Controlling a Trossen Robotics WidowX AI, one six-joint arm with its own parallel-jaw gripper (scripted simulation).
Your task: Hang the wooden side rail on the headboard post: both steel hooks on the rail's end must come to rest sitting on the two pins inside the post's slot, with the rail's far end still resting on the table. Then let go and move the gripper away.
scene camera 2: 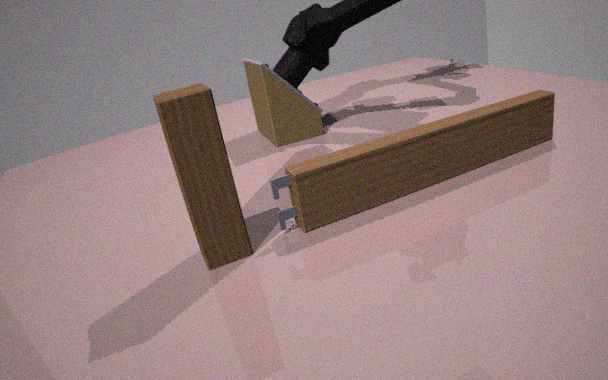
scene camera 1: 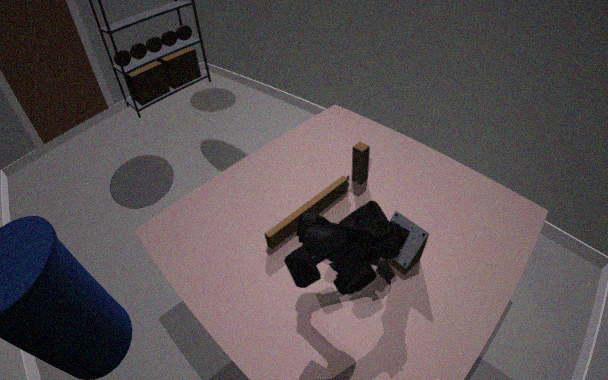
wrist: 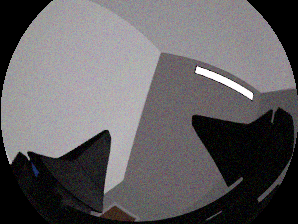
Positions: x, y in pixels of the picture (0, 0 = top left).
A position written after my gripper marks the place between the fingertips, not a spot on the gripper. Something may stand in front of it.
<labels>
my gripper: scene camera 1 317, 240; wrist 151, 127; not seen in scene camera 2 (out of frame)
wooden side rail: scene camera 2 334, 186; scene camera 1 288, 226; not seen in the wrist view (out of frame)
</labels>
